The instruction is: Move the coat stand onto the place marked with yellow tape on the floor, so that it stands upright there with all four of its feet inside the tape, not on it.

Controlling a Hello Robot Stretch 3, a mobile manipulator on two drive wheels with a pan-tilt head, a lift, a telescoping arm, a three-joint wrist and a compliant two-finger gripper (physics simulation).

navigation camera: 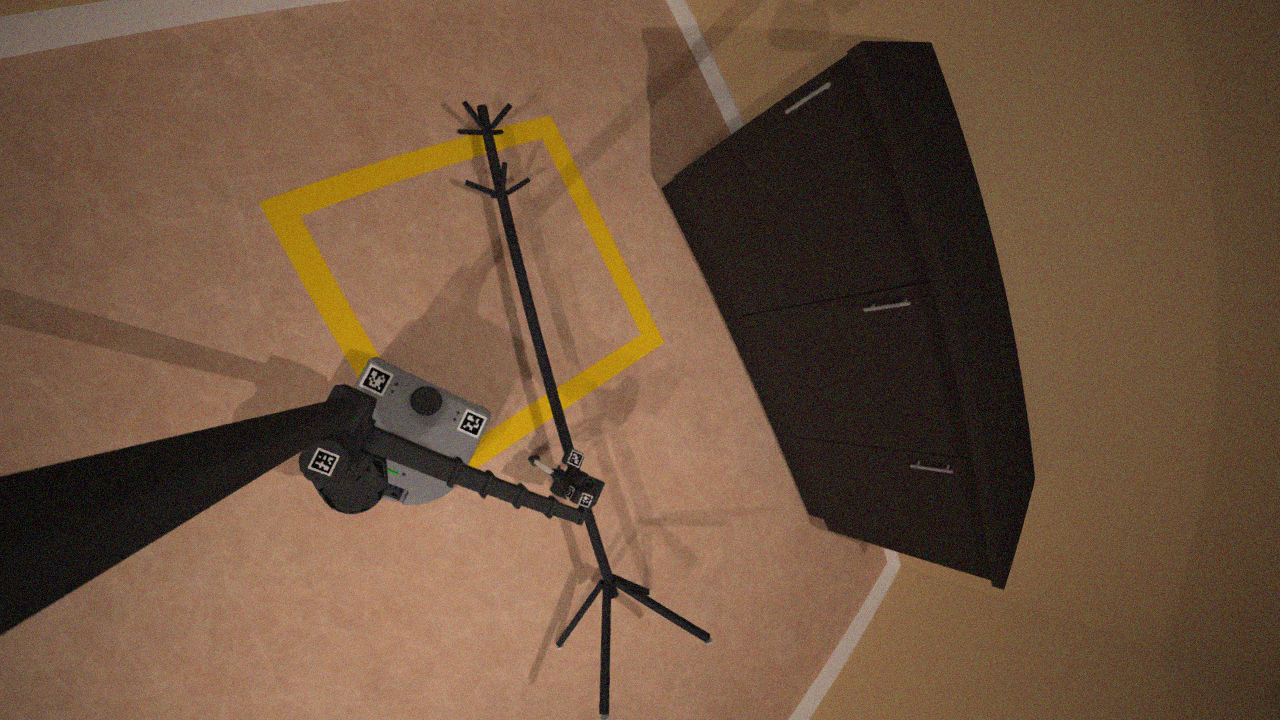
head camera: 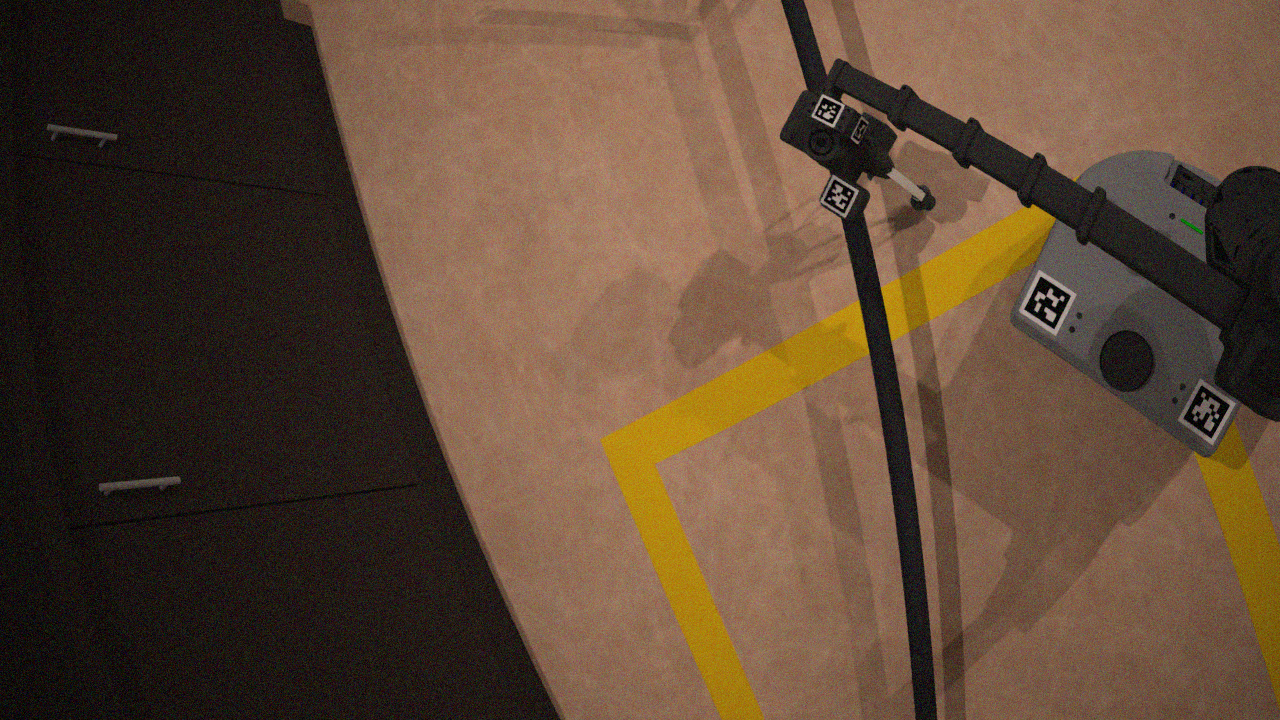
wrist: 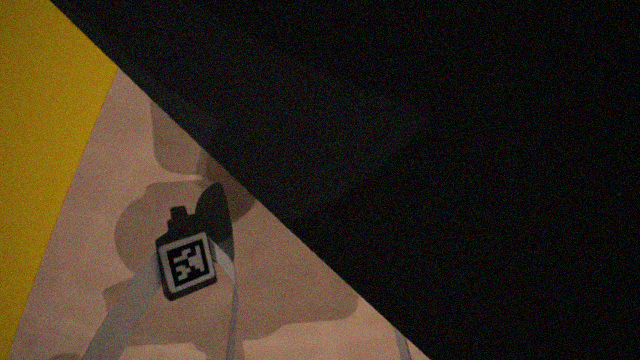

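Pixels of known places: gripper, fingertip midpoint: (navigation camera: 544,464) (head camera: 901,186); robot's base, link origin: (navigation camera: 425,399) (head camera: 1124,357).
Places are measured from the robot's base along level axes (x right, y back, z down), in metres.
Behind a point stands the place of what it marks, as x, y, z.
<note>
The black coat stand (head camera: 893,429) @(0.233, -0.245, -0.152) (navigation camera: 530,308) @(0.132, -0.361, -0.143) lies tipped over low along the floor. Its pole crosses the yellow tape square (head camera: 742,394) @(0.492, -0.359, -0.001) (navigation camera: 393,170) @(-0.417, -0.557, -0.001) (wrist: 45,125) @(0.293, -0.017, -0.001). In the navigation view, its hooks are at the square's far side and its splayed feet (navigation camera: 606,662) @(0.710, 0.477, -0.324) are outside, past the near side. My gripper (head camera: 881,198) @(0.423, 0.037, -0.003) (navigation camera: 554,461) @(0.423, 0.037, -0.003) is at the pole, on the foot side of the tape. In the wrist view, one finger stands well out to the left. A large black shape (wrist: 375,125), likely the pole near the camera, hides most of the other. The gripper looks open.
A dark cabinet (head camera: 223,358) @(1.064, -0.637, -0.509) (navigation camera: 832,286) @(0.823, -0.787, -0.584) with bar handles stands beside the square, across the pole from my base. My grey base (head camera: 1109,268) @(0.076, 0.083, -0.160) (navigation camera: 429,420) @(0.028, 0.038, -0.160) covers one corner of the tape. A white floor line (navigation camera: 845,635) @(2.705, 0.432, -0.009) runs beyond the feet.
</note>
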